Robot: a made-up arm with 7 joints. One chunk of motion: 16 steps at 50 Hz.
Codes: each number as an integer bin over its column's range. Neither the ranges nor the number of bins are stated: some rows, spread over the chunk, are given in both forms.
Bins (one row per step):
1: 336 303 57 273 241 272
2: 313 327 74 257 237 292
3: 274 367 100 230 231 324
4: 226 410 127 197 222 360
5: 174 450 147 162 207 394
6: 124 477 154 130 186 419
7: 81 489 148 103 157 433
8: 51 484 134 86 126 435
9: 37 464 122 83 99 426
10: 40 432 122 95 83 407
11: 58 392 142 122 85 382
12: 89 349 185 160 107 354
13: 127 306 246 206 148 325
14: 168 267 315 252 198 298
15: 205 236 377 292 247 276
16: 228 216 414 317 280 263
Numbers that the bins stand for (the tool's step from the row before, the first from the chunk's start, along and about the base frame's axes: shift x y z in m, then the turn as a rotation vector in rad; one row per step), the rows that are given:
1: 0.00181 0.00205 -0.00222 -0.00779 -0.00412 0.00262
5: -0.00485 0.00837 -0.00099 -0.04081 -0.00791 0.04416
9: -0.01048 0.00898 -0.00133 -0.06431 -0.01996 0.05506
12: -0.00834 0.00403 -0.00047 -0.04141 -0.01906 0.03054
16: -0.00263 -0.00170 0.00267 0.00529 0.00023 -0.00045
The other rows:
2: 0.00086 0.00308 -0.00199 -0.01255 -0.00456 0.00943
3: -0.00074 0.00480 -0.00163 -0.02059 -0.00523 0.02032
4: -0.00271 0.00665 -0.00126 -0.03040 -0.00624 0.03258
6: -0.00690 0.00954 -0.00089 -0.05033 -0.01025 0.05267
7: -0.00867 0.01005 -0.00097 -0.05836 -0.01349 0.05744
8: -0.00990 0.00984 -0.00116 -0.06342 -0.01695 0.05812
10: -0.01036 0.00760 -0.00133 -0.06074 -0.02174 0.04859
11: -0.00962 0.00588 -0.00105 -0.05271 -0.02152 0.04007
13: -0.00678 0.00217 0.00037 -0.02772 -0.01449 0.02067
14: -0.00510 0.00050 0.00132 -0.01404 -0.00891 0.01147
15: -0.00358 -0.00084 0.00216 -0.00214 -0.00345 0.00398

